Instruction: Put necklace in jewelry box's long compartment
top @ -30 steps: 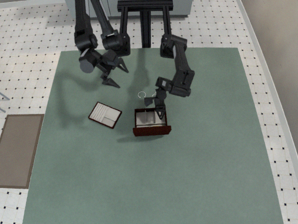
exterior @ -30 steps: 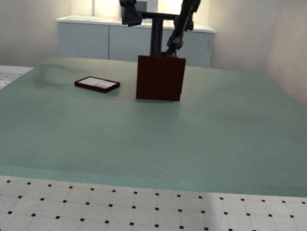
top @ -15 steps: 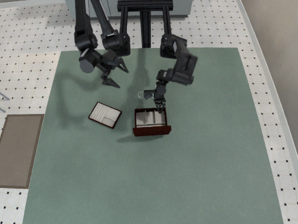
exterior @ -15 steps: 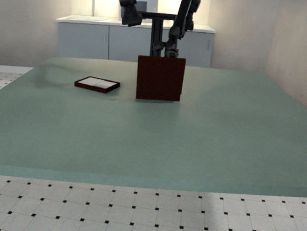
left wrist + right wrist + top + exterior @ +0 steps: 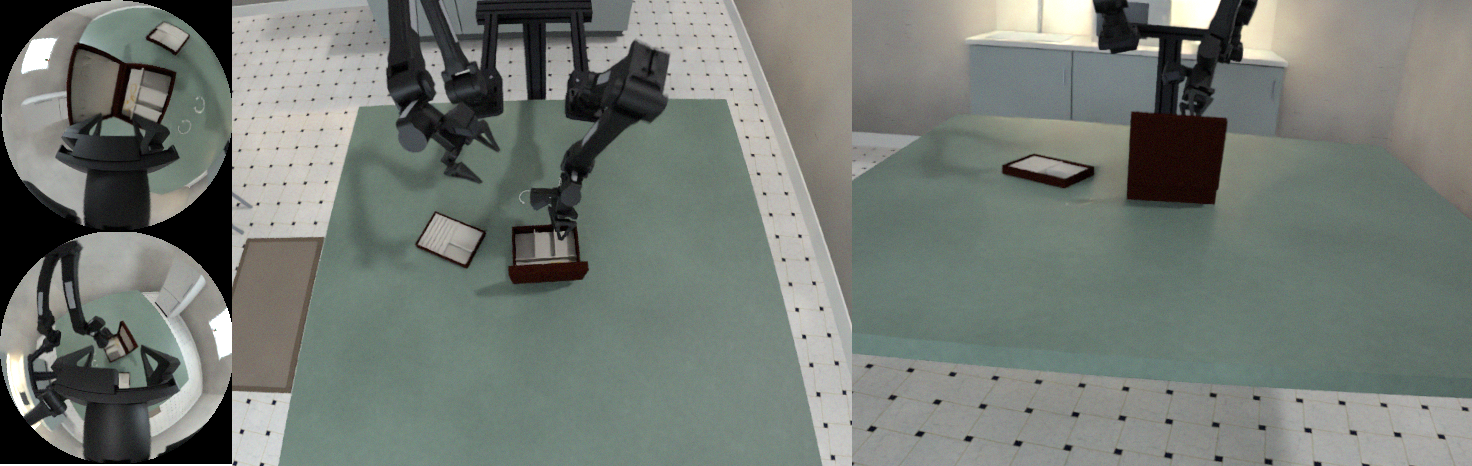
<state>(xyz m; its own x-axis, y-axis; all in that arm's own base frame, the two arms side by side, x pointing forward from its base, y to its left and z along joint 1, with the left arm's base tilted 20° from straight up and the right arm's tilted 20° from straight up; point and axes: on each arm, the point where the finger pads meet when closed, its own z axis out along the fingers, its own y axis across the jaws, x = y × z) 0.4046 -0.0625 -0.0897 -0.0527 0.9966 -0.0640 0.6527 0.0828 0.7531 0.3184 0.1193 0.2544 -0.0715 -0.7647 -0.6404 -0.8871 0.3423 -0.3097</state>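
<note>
Right now my left hand is 8 cm above the jewelry box, 4 cm to the left of it and 2 cm short of it. The rest, counted from my left hand: bangle 22 cm behind, 19 cm below, 1 cm to the right; then shallow tray 39 cm to the right, 19 cm below, 4 cm behind.
</note>
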